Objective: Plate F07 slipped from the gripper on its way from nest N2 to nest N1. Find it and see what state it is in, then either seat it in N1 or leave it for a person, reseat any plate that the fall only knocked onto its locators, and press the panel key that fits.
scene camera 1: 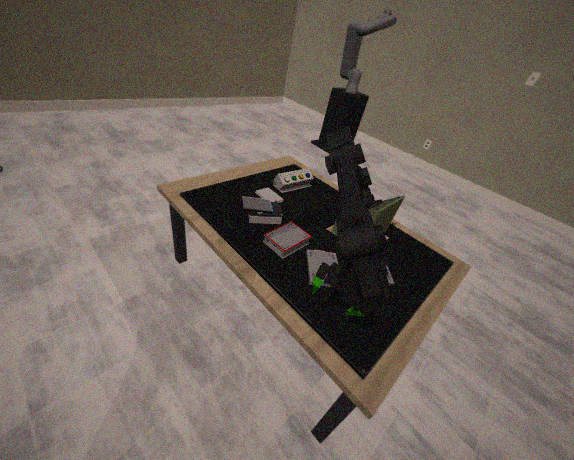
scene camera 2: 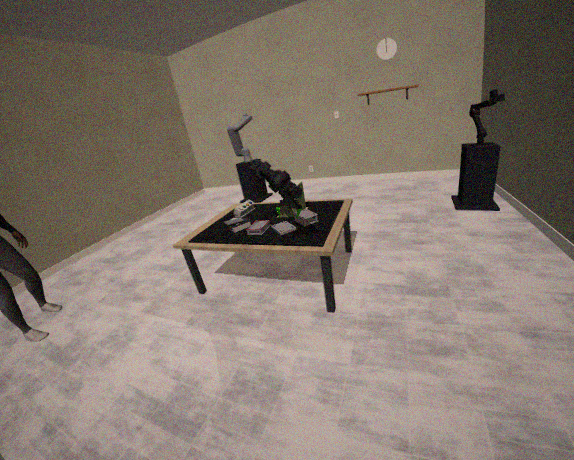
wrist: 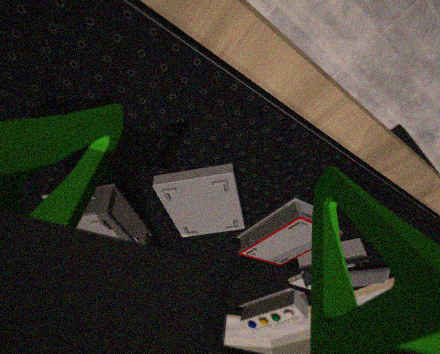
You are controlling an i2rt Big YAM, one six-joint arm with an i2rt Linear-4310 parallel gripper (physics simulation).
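Places are measured from the arm's base along level axes (x ahead, y left, z up), in metres.
Pixels of known places: gripper, fingertip midpoint: [scene camera 1: 329, 302] [scene camera 2: 288, 218] [wrist: 226, 147].
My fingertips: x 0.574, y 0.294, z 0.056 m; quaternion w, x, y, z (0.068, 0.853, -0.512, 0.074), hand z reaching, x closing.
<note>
For each thing: its top centre in the pictures, then the offset to it from my fingertips. "pt": a spot on its surface instead.
- pale square nest, top centre: [wrist: 204, 212] [scene camera 1: 324, 265] [scene camera 2: 283, 225] dx -0.231, dy -0.188, dz -0.159 m
- red-edged nest, top centre: [wrist: 289, 247] [scene camera 1: 288, 234] [scene camera 2: 258, 224] dx -0.200, dy -0.376, dz -0.139 m
- grey boxy nest, top centre: [wrist: 95, 248] [scene camera 2: 304, 213] dx -0.379, dy -0.079, dz -0.123 m
- grey slab, top centre: [wrist: 356, 282] [scene camera 1: 257, 202] [scene camera 2: 233, 220] dx -0.176, dy -0.577, dz -0.104 m
- pale block, surface spot: [wrist: 357, 250] pt dx -0.137, dy -0.542, dz -0.154 m
- key panel, top centre: [wrist: 275, 326] [scene camera 1: 295, 172] [scene camera 2: 243, 203] dx -0.532, dy -0.739, dz -0.101 m
- pale flat piece, top centre: [scene camera 1: 269, 194] dx -0.333, dy -0.690, dz -0.171 m
My gripper [scene camera 1: 336, 298] [scene camera 2: 288, 212] [wrist: 226, 147] is open and empty, its green fingertips above the black mat. A pale square nest [scene camera 1: 316, 261] [scene camera 2: 284, 228] [wrist: 202, 200] with corner locators lies below, between the fingers in the wrist view. A red-edged nest [scene camera 1: 287, 236] [scene camera 2: 258, 227] [wrist: 280, 242] stands beside it. A grey boxy nest [scene camera 2: 307, 216] [wrist: 117, 212] is partly hidden by a finger in the wrist view. A grey slab [scene camera 1: 257, 203] [wrist: 370, 276] looks tilted by a pale block [scene camera 1: 265, 219] [wrist: 357, 250]. No labels are readable; I cannot tell which piece is F07.
The key panel [scene camera 1: 293, 180] [scene camera 2: 245, 207] [wrist: 275, 320] has white, green, yellow and blue keys. A pale flat piece [scene camera 1: 270, 195] lies near it. A green angled object [scene camera 1: 387, 215] stands beside the arm. The wooden table edge [scene camera 1: 300, 330] [wrist: 320, 100] borders the mat.
</note>
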